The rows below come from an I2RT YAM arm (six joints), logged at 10 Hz.
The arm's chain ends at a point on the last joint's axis. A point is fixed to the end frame.
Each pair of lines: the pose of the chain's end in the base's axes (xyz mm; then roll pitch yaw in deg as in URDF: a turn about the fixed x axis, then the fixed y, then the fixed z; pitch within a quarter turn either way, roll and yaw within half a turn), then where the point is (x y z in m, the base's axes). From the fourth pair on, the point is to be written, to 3 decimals.
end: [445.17, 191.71, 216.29, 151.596, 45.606, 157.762]
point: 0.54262 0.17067 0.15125
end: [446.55, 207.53, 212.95, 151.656, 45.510, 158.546]
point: 0.54414 0.18775 0.14773
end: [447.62, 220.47, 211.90, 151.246, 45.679, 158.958]
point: 0.54574 0.20213 0.14706
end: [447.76, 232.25, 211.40, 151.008, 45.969, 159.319]
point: 0.546 0.215 0.147
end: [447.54, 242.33, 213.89, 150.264, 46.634, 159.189]
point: 0.547 0.226 0.151
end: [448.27, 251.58, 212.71, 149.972, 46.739, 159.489]
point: 0.548 0.236 0.150
